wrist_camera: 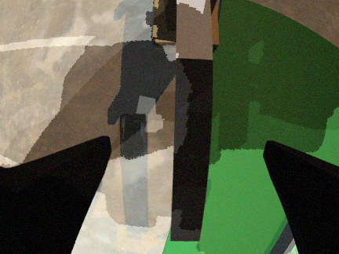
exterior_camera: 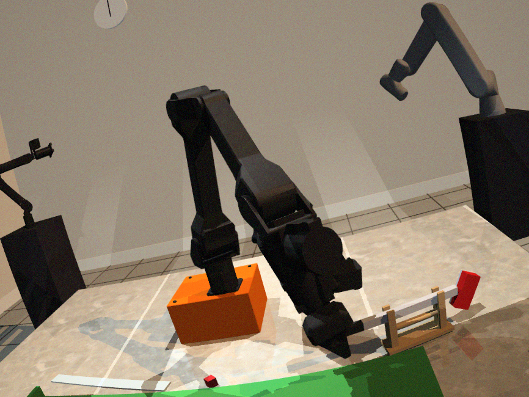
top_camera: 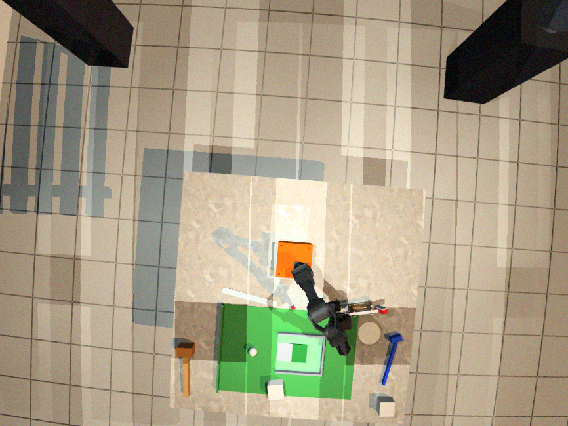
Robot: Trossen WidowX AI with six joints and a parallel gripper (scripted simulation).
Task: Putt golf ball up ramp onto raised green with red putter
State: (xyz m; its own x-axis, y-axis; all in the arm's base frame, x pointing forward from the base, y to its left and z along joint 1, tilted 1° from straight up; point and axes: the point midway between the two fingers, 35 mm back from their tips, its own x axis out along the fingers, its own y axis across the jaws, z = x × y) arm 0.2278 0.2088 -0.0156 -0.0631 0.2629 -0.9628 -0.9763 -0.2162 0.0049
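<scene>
Right now the white strip is 30 mm behind my gripper tip, 460 mm to the right of it and 40 mm below it. The rest, counted from my gripper tip: red putter 30 mm behind, 110 mm to the left, 20 mm above; wooden rack 30 mm behind, 130 mm to the left, 10 mm below; small red cube 220 mm to the right, 40 mm below.
</scene>
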